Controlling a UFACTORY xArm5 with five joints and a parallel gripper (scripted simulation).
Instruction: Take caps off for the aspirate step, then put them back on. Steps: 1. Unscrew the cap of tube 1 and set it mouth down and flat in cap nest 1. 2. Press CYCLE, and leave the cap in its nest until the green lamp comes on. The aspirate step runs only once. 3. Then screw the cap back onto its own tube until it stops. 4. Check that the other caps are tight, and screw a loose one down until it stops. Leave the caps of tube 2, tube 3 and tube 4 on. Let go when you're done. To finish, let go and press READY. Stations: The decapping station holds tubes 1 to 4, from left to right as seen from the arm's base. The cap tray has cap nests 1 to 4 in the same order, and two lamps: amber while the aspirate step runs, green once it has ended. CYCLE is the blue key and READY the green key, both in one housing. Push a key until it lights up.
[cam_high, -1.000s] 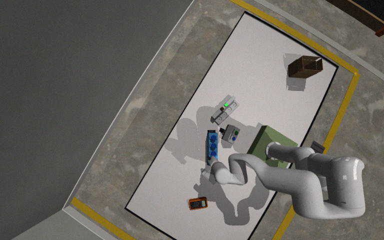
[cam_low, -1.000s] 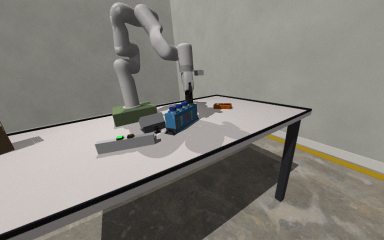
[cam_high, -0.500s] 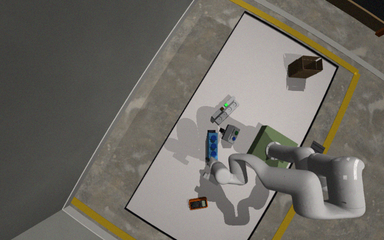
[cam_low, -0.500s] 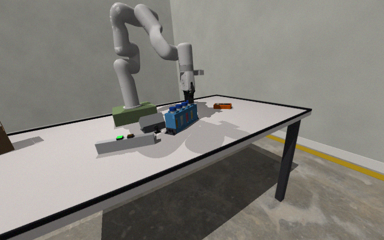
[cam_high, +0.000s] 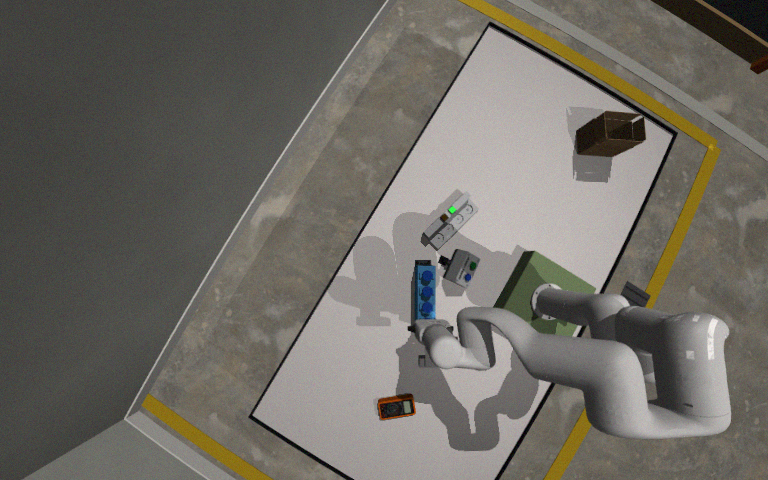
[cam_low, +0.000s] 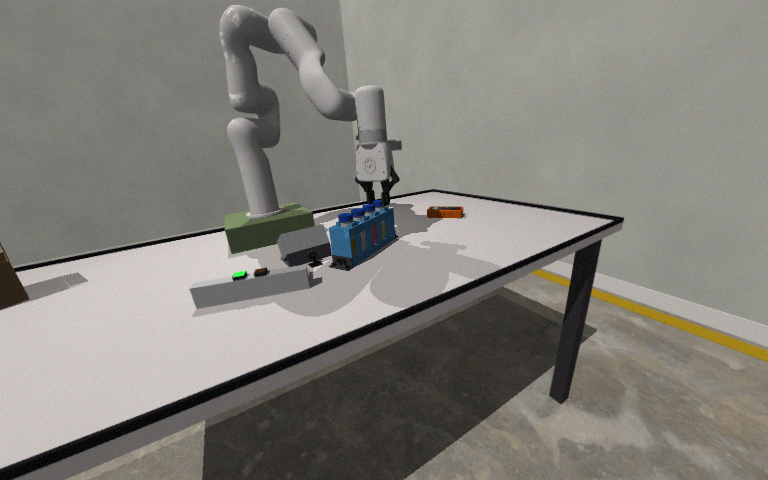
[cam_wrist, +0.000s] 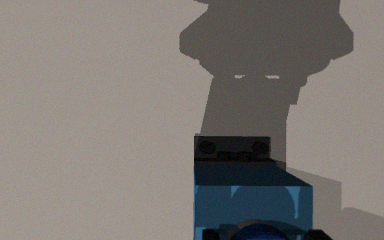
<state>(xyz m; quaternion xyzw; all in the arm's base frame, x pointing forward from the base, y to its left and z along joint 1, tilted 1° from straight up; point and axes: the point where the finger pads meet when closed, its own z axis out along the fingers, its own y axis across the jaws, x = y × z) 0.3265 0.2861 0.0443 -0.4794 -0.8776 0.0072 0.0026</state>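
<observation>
My gripper is now 10 mm above the blue cap. Also, from my hand: green key: 40 mm behind, 250 mm to the right, 60 mm below; then grey key housing: 30 mm behind, 230 mm to the right, 80 mm below; then blue key: 50 mm behind, 210 mm to the right, 60 mm below.
</observation>
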